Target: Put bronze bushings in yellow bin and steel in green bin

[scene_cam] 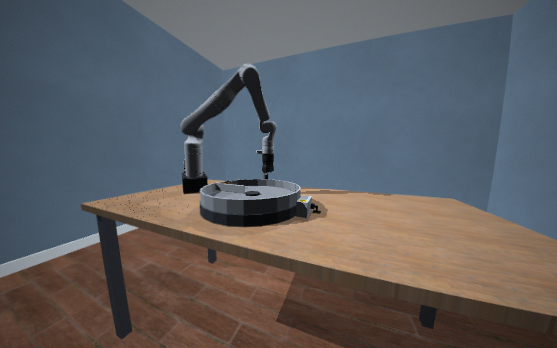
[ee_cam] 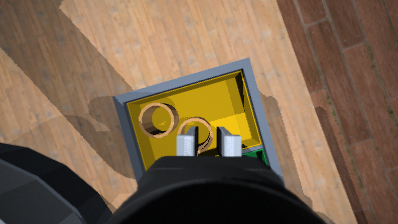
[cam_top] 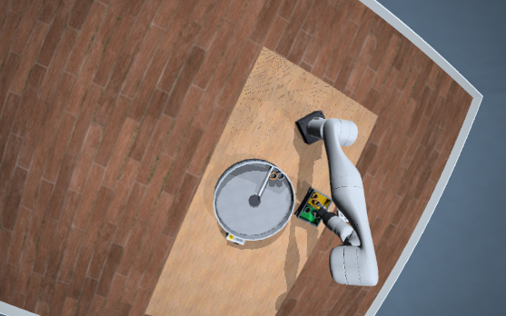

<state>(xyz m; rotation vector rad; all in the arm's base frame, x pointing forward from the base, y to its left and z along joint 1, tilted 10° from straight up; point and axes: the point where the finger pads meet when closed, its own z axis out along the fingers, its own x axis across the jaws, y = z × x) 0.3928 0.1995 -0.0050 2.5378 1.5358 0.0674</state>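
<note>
My gripper is now 50 mm above the bin, 20 mm to the left of it and 20 mm short of it. Also, from my hand: turntable 380 mm to the right, 60 mm ahead, 20 mm below.
</note>
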